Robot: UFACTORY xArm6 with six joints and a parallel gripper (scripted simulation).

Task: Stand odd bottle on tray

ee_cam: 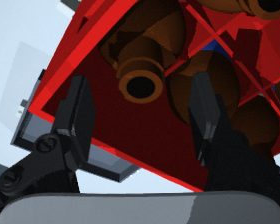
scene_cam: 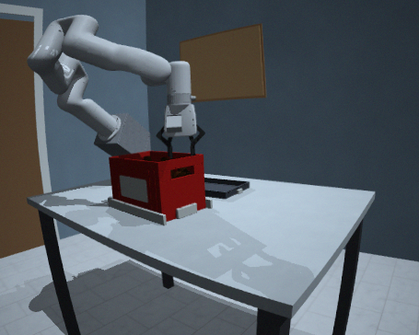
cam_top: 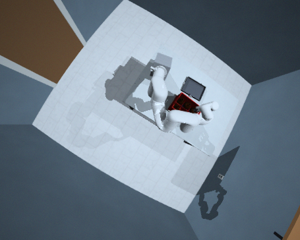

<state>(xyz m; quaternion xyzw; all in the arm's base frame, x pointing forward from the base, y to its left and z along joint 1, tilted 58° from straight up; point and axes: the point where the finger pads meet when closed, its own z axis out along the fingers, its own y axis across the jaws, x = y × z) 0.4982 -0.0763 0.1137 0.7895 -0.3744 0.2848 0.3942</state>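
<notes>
Now: hand 100 mm past the red crate, 20 mm to the left of it and 100 mm above it. Also, from my hand: glass bottle: 180 mm behind, 30 mm to the left, 100 mm below; then dark tray: 50 mm behind, 260 mm to the left, 170 mm below.
</notes>
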